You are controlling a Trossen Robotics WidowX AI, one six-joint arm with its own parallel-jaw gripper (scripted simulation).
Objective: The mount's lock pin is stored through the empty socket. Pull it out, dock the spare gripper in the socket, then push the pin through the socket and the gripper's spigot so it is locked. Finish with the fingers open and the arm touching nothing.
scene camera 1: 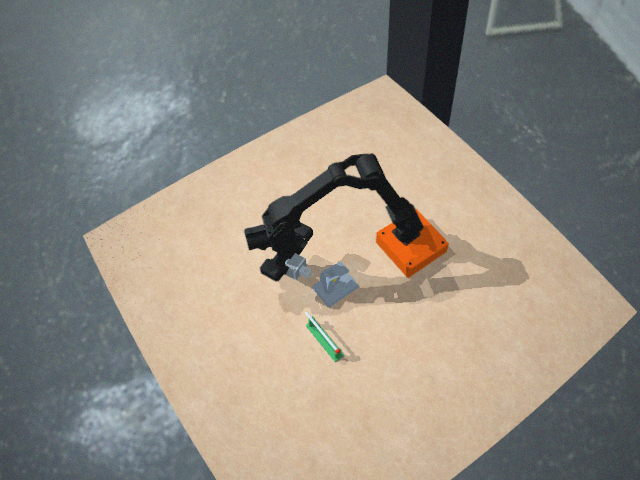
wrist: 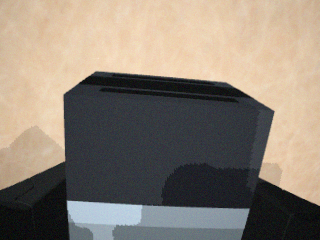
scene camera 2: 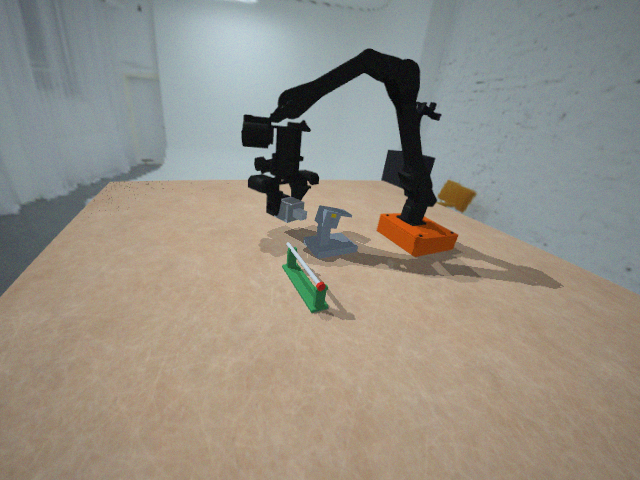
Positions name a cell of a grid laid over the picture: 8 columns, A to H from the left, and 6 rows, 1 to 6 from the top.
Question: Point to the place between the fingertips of my gripper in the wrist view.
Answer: D5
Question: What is my gripper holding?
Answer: A spare gripper.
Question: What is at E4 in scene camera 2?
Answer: A grey mount.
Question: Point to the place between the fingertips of my gripper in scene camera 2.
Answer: At D3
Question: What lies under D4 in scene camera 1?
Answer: My gripper.
